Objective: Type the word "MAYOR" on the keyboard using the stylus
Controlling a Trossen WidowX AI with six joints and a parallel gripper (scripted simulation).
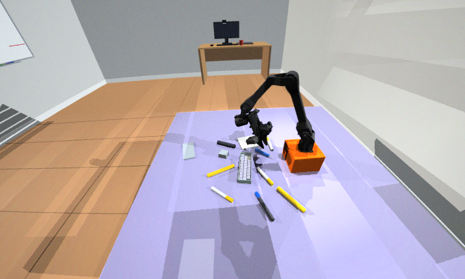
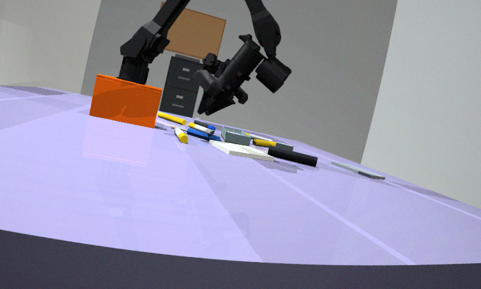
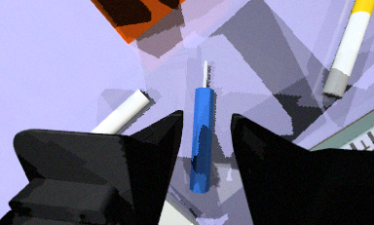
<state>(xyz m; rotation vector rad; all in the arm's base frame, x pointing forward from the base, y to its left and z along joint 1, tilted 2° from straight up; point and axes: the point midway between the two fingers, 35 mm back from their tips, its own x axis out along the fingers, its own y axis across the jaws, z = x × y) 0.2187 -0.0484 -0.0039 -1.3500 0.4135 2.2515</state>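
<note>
Right now my gripper tip is 50 mm above the stylus, 10 mm to the right of it and 10 mm past it. The rest, counted from my gripper tip: white pad 100 mm to the right, 100 mm ahead, 60 mm below; small grey block 230 mm ahead, 50 mm below, 30 mm to the left; black cylinder 230 mm ahead, 60 mm to the right, 50 mm below.
</note>
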